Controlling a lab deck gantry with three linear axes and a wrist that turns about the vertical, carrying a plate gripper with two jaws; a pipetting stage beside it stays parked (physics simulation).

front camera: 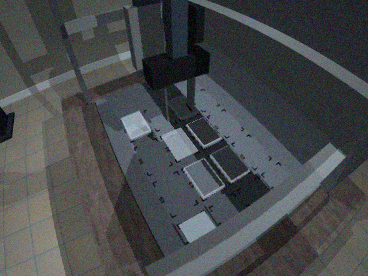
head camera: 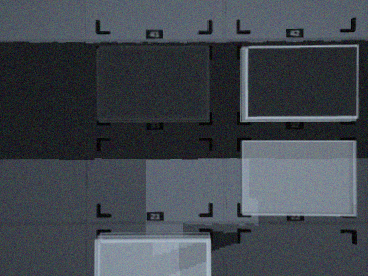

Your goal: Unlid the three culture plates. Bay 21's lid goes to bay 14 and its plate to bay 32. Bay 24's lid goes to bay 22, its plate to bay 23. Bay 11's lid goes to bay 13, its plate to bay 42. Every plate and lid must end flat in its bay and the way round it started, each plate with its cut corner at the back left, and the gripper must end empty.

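Frame: origin at the robot's base, x ahead, y left, z up, level; millimetres.
Seen in the pictures: gripper, between the fingertips: (front camera: 178, 112); robot's base, origin of its link: (front camera: 121, 120).
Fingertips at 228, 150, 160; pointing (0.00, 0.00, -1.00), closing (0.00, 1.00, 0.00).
Offsets run from my fingertips to a thing's middle, as dx, dy, dz.
My gripper (front camera: 179, 113) is open and empty, raised above bay 22. Its fingers do not show in the head view. A pale lid @(+0, +0, -156) (front camera: 179, 144) (head camera: 300, 177) lies flat in bay 22. A lidded plate @(-164, -107, -147) (front camera: 136, 125) (head camera: 152, 257) sits in bay 11, cut off at the bottom of the head view. An uncovered plate @(+0, +107, -153) (front camera: 204, 132) (head camera: 303, 82) with a bright rim sits in bay 32. Another uncovered plate @(+164, +0, -153) (front camera: 204, 177) sits in bay 23. Another pale lid @(+328, -107, -141) (front camera: 197, 226) lies flat in bay 14. The cut corners are too dim to tell.
A rimmed dark plate @(+164, +107, -153) (front camera: 230, 162) sits in bay 33. A faint dark rectangular piece @(-164, +107, -153) (front camera: 182, 107) (head camera: 153, 84) lies in bay 31. Corner marks outline the bays. A pale rail (front camera: 260, 220) crosses the near side, and dark shadow falls over row 3.
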